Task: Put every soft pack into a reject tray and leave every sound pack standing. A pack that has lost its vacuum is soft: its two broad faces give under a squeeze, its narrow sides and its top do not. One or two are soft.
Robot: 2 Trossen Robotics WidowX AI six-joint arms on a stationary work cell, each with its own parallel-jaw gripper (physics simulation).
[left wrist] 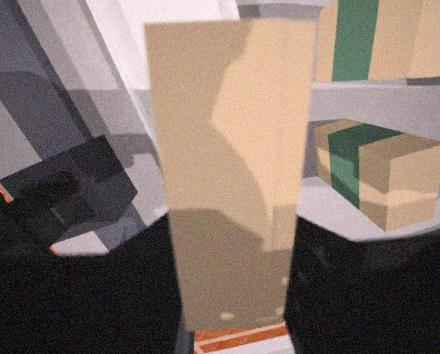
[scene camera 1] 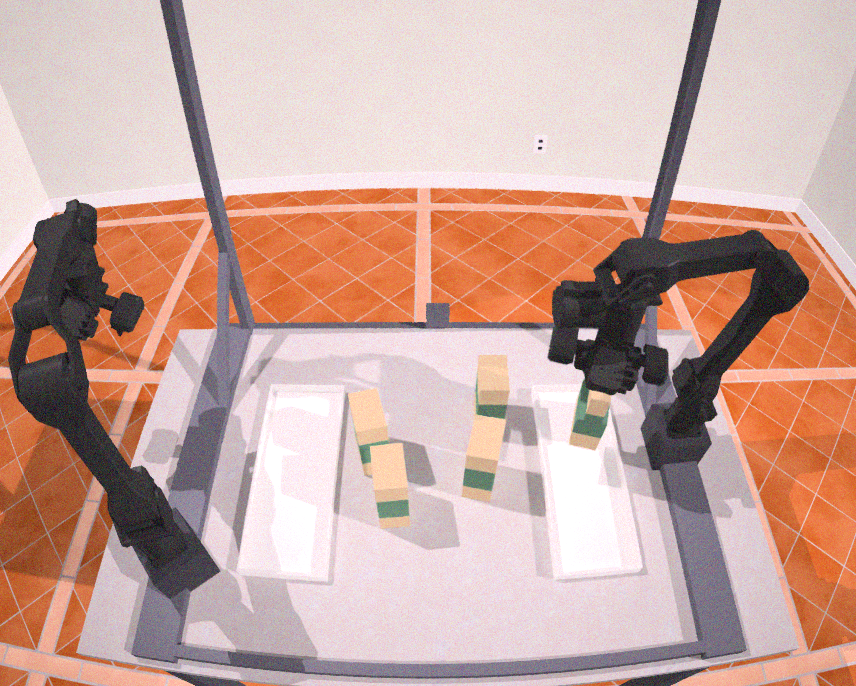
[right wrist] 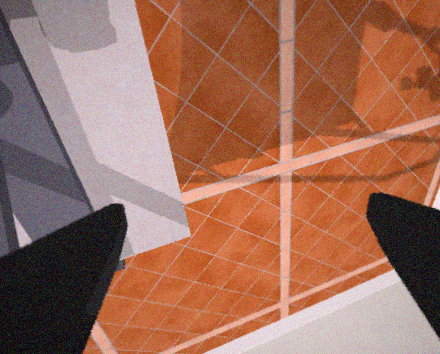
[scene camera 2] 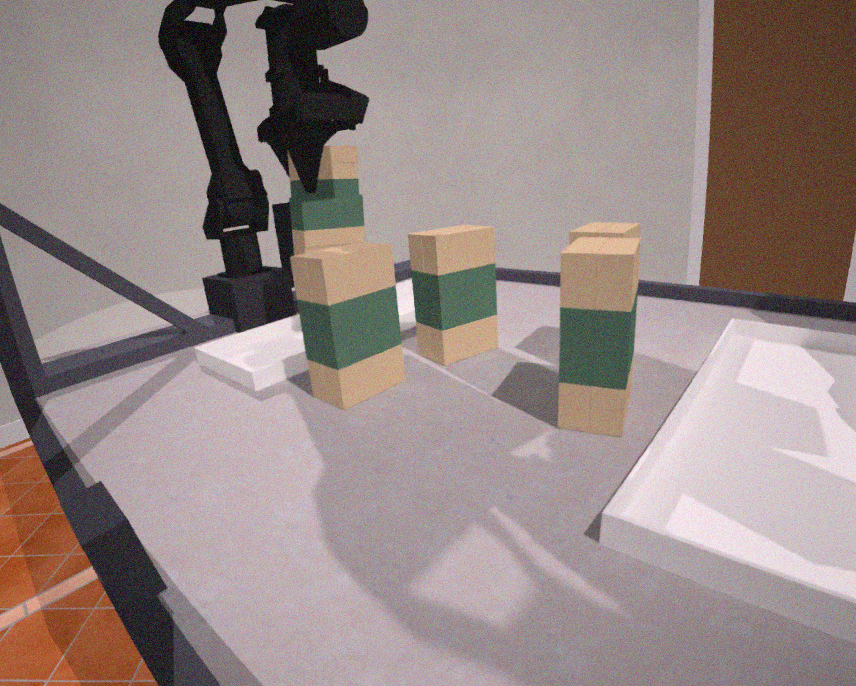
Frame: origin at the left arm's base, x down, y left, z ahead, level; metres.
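Where they show: left gripper, fingertip midpoint: (scene camera 2: pixel 306 193); right gripper, fingertip midpoint: (scene camera 1: pixel 99 327) (right wrist: pixel 246 209); left arm's base at its link origin: (left wrist: pixel 59 202) (scene camera 1: pixel 682 423) (scene camera 2: pixel 244 272); right arm's base at its link origin: (scene camera 1: pixel 164 544).
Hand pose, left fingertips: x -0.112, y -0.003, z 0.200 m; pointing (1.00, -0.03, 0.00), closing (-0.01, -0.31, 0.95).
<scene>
Things, the pixels of their top centre, and the offset from my left fingertips.
- tan pack with a green band, top centre: (left wrist: pixel 234 242) (scene camera 2: pixel 318 144) (scene camera 1: pixel 604 376) dz +0.007, dx -0.057, dy +0.023 m
- right-hand tray at its top centre: (left wrist: pixel 195 97) (scene camera 2: pixel 351 313) (scene camera 1: pixel 584 470) dz -0.007, dx +0.170, dy +0.053 m
- second white tray at its top centre: (scene camera 2: pixel 790 399) (scene camera 1: pixel 293 471) dz +0.513, dx +0.170, dy +0.043 m
My left gripper (scene camera 1: pixel 598 393) (scene camera 2: pixel 302 182) (left wrist: pixel 223 202) is shut on a tan pack with a green band (scene camera 1: pixel 590 426) (scene camera 2: pixel 328 214) (left wrist: pixel 230 125), held upright above the right-hand tray (scene camera 1: pixel 600 528) of scene camera 1. The held pack's upper part looks narrower than its lower part, with a step in the green band. Four other packs stand upright on the table: the back one (scene camera 1: pixel 493 378) (scene camera 2: pixel 350 321), one before it (scene camera 1: pixel 485 443) (scene camera 2: pixel 453 292), and two at left, one (scene camera 1: pixel 367 414) (scene camera 2: pixel 598 335) behind the other (scene camera 1: pixel 389 471) (scene camera 2: pixel 604 230). My right gripper (right wrist: pixel 246 209) is open and empty, off to the left.
A second white tray (scene camera 1: pixel 289 485) (scene camera 2: pixel 785 493) lies left of the packs in scene camera 1. The near tray also shows in scene camera 2 (scene camera 2: pixel 253 375), partly behind a pack. Dark frame posts (scene camera 1: pixel 196 121) (scene camera 1: pixel 684 121) rise at the table's sides.
</scene>
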